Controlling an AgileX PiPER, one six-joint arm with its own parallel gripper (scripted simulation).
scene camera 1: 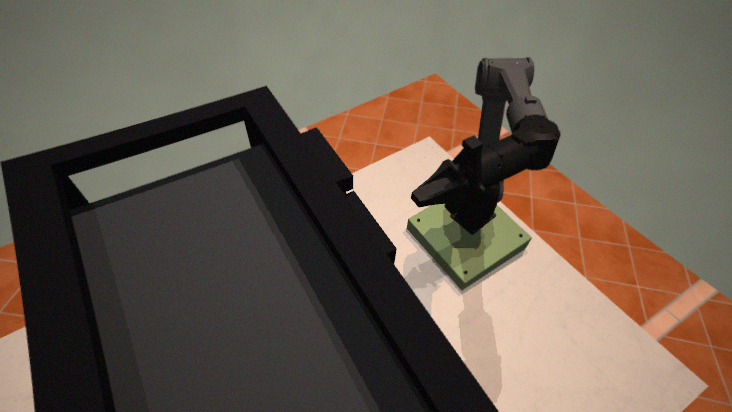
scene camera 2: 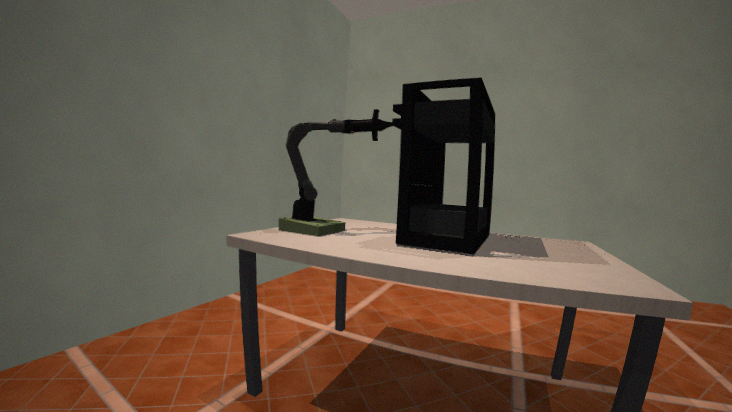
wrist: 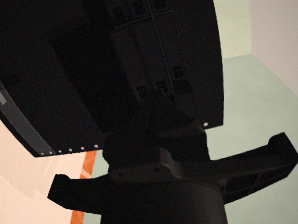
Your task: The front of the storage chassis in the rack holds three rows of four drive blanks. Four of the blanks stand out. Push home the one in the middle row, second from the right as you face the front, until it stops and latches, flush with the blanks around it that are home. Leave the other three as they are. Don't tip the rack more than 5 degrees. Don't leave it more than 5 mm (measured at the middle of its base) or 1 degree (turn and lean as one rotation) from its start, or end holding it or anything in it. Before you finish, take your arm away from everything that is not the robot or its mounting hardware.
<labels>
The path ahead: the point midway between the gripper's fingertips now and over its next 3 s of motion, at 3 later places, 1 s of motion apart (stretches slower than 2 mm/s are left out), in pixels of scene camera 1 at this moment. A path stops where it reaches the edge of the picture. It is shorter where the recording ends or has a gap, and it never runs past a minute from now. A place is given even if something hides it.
The gripper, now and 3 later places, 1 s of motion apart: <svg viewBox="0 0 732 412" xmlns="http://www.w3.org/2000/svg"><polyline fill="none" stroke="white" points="415,199 377,221 359,230 356,231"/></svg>
</labels>
